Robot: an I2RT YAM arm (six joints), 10 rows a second.
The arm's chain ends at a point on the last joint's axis. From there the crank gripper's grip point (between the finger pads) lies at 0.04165 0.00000 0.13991 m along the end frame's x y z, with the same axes.
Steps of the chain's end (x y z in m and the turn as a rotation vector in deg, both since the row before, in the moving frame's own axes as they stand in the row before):
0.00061, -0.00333, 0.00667, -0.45, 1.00, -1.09
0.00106, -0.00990, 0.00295, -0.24, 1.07, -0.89
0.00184, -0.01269, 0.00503, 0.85, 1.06, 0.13
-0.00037, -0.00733, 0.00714, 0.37, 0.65, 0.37
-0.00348, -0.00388, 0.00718, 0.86, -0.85, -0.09
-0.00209, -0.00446, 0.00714, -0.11, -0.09, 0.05
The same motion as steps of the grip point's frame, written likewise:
0.00305, -0.00305, 0.00592, -0.45, 1.00, -1.09
0.00366, -0.00998, 0.00215, -0.24, 1.07, -0.89
0.00442, -0.01466, 0.00422, 0.85, 1.06, 0.13
0.00122, -0.00796, 0.00666, 0.37, 0.65, 0.37
-0.00556, -0.00605, 0.00777, 0.86, -0.85, -0.09
-0.00231, -0.00416, 0.00720, -0.11, -0.09, 0.05

